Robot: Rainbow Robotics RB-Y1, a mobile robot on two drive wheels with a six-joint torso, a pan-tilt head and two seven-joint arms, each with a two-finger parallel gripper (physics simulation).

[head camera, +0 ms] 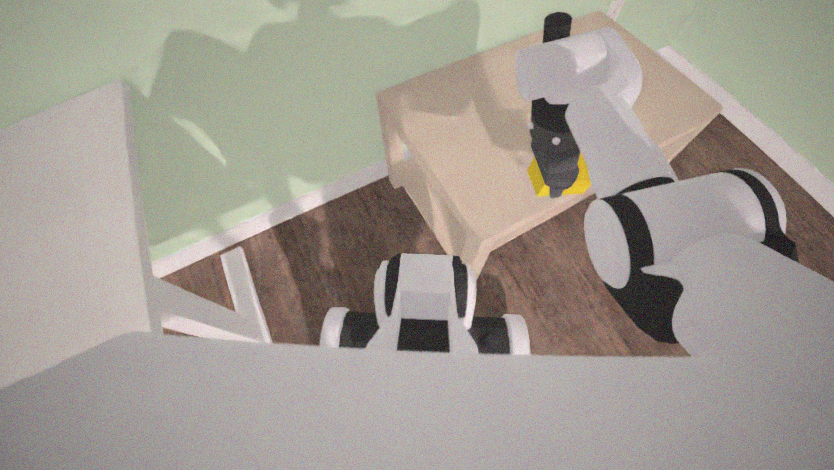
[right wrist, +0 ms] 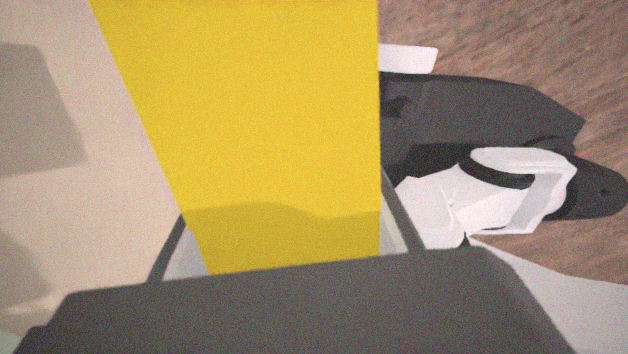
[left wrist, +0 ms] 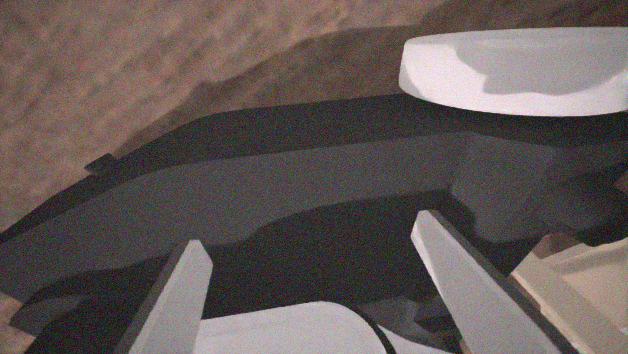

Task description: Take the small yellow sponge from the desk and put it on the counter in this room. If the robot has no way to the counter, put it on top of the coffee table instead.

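Places are measured from the robot's base along level axes (x ahead, y left, z up), in millimetres.
Pixels of known places: left gripper, fingertip midpoint: (left wrist: 313, 237); right gripper, fingertip midpoint: (head camera: 549, 181) (right wrist: 291, 171).
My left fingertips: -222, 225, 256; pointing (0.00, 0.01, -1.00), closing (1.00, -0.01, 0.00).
Behind a point stands the place of what it marks, as x, y, z.
The small yellow sponge (head camera: 583, 179) @(233, -281, 639) (right wrist: 260, 115) @(263, -272, 639) is held between the fingers of my right gripper (head camera: 556, 189) @(252, -234, 601) (right wrist: 291, 171) @(252, -234, 601), which is shut on it. In the head camera they show over the near edge of a low light-wood table (head camera: 455, 169) @(384, -64, 451) (left wrist: 590, 305) @(227, -96, 220) (right wrist: 110, 205) @(457, -104, 451), which looks like the coffee table. The height of the sponge above the tabletop cannot be told. My left gripper (left wrist: 313, 237) @(-222, 225, 256) is open with nothing between its fingers, above my dark base. It does not show in the head camera. I cannot make out a counter in these views.
A large pale flat-sided piece of furniture (head camera: 64, 233) stands at the left of the head camera, with white legs (head camera: 238, 280) beside it. My wheeled base (head camera: 423, 291) is near the table's closest leg. A green wall (head camera: 303, 105) @(585, 364, 467) runs behind the table. The floor (head camera: 542, 280) @(248, -413, 1) is dark wood.
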